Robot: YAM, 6 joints.
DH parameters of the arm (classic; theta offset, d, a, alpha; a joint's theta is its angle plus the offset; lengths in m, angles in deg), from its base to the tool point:
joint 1: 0 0.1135 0.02 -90
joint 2: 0 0 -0.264 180
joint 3: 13.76 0 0.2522 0
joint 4: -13.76 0 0.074 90
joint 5: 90 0 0 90
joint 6: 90 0.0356 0 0
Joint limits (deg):
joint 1: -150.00..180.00
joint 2: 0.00..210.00
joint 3: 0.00..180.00
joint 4: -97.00..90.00
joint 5: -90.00..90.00
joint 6: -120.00..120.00
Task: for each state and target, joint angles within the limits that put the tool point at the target. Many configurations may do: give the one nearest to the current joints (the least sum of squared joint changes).
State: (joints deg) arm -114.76 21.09 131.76 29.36 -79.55 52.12
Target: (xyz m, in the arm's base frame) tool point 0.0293 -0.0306 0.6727
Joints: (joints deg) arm -101.59 67.52 122.61 24.95 -78.21 52.12
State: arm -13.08 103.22 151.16 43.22 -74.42 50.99
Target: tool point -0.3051 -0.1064 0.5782
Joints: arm 25.32 64.86 177.16 52.54 -74.41 50.99
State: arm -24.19 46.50 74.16 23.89 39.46 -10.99
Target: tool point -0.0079 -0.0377 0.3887
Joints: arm -47.21 11.52 37.99 14.56 61.91 -10.99
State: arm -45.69 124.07 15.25 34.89 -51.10 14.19
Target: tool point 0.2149 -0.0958 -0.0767
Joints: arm -30.55 144.27 34.23 36.15 -48.68 14.19
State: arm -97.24 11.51 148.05 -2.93 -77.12 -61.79
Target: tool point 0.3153 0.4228 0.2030
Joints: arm -122.84 0.00 161.16 -46.39 -90.00 -61.79
